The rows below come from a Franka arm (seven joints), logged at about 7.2 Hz.
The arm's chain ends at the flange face. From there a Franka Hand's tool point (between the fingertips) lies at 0.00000 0.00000 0.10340 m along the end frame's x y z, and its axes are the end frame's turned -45 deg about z.
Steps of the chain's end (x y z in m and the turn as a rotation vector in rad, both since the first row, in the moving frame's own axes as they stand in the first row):
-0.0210, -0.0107, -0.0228, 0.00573, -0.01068, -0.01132
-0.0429, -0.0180, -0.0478, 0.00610, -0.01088, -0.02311
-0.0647, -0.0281, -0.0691, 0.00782, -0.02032, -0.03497
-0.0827, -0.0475, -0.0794, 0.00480, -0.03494, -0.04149
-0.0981, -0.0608, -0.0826, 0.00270, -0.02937, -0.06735
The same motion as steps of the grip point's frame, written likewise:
-0.0077, -0.0236, -0.0228, 0.01160, -0.00350, -0.01132
-0.0180, -0.0443, -0.0478, 0.01201, -0.00338, -0.02311
-0.0268, -0.0677, -0.0691, 0.01990, -0.00884, -0.03497
-0.0272, -0.0949, -0.0795, 0.02810, -0.02131, -0.04149
-0.0284, -0.1146, -0.0826, 0.02268, -0.01886, -0.06735

